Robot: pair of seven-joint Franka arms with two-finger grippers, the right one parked.
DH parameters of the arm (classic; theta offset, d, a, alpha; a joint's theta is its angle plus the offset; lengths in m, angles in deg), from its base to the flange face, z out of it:
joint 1: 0 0.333 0 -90
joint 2: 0 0 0 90
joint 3: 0 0.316 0.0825 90
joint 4: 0 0 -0.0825 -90
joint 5: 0 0.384 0 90
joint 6: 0 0 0.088 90
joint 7: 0 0.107 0 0
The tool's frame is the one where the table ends.
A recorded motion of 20 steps. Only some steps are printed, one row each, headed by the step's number.
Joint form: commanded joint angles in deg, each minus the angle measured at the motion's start. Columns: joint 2, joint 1, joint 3, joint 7, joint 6, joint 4, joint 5.
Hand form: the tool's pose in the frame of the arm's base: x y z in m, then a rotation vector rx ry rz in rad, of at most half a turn. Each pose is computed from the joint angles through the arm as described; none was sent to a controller.
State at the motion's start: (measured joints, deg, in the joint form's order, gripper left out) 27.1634 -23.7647 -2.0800 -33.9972 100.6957 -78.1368 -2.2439
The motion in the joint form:
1: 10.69 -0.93 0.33 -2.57 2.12 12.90 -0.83
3: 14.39 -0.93 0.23 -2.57 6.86 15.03 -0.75
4: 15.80 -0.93 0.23 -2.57 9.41 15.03 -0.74
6: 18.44 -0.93 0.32 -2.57 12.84 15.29 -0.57
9: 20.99 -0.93 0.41 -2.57 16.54 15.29 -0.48
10: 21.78 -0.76 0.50 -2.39 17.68 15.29 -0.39
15: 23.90 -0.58 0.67 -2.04 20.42 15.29 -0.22
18: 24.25 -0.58 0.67 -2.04 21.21 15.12 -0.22
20: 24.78 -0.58 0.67 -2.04 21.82 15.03 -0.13
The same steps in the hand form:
1: 0.6627 -0.3276 0.4182 3.0681 0.3002 -0.0631
3: 0.6788 -0.3351 0.3953 3.0391 0.3020 0.0092
4: 0.6843 -0.3374 0.3808 3.0284 0.3047 0.0351
6: 0.6923 -0.3395 0.3534 3.0211 0.3097 0.0619
9: 0.6988 -0.3411 0.3252 3.0118 0.3150 0.0900
10: 0.7019 -0.3388 0.3165 3.0107 0.3167 0.1006
15: 0.7070 -0.3362 0.2923 3.0093 0.3167 0.1197
18: 0.7075 -0.3364 0.2875 3.0067 0.3174 0.1258
20: 0.7078 -0.3364 0.2805 3.0080 0.3173 0.1268

